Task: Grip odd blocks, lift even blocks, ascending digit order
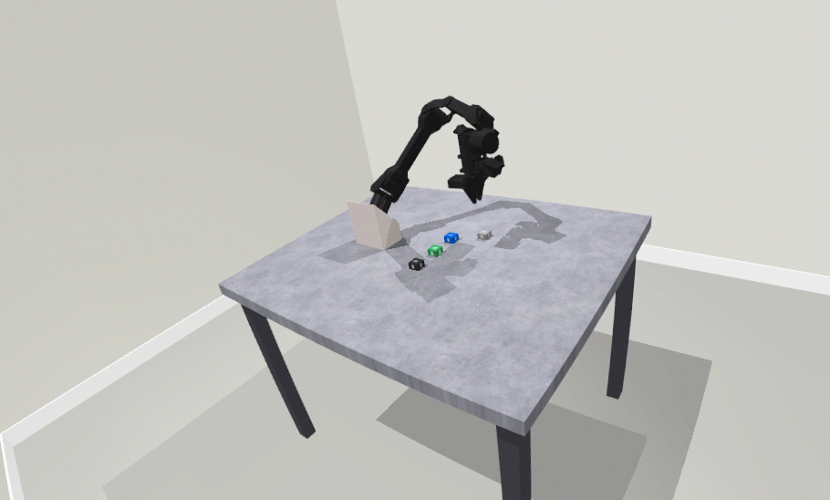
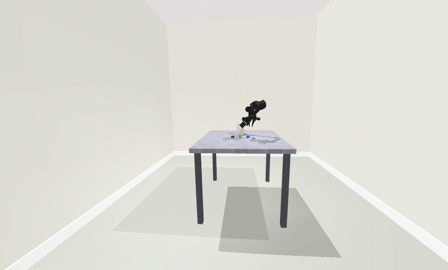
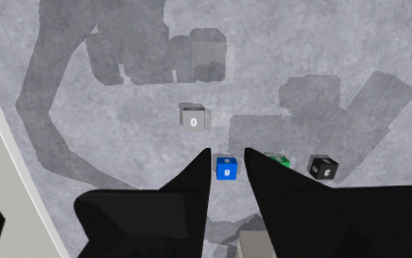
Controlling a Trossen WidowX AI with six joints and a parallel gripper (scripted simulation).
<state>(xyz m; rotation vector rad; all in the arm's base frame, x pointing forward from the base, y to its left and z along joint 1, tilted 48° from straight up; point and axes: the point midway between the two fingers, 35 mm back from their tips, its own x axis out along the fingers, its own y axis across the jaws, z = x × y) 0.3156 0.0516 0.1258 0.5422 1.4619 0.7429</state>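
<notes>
The black block lies 200 mm to the right of my gripper tip, 120 mm below it and 80 mm behind it. From my gripper tip the other things lie so: grey block 120 mm below, 30 mm to the left, 10 mm behind; green block 120 mm to the right, 120 mm below, 90 mm behind; blue block 120 mm below, 100 mm behind, 30 mm to the right.
</notes>
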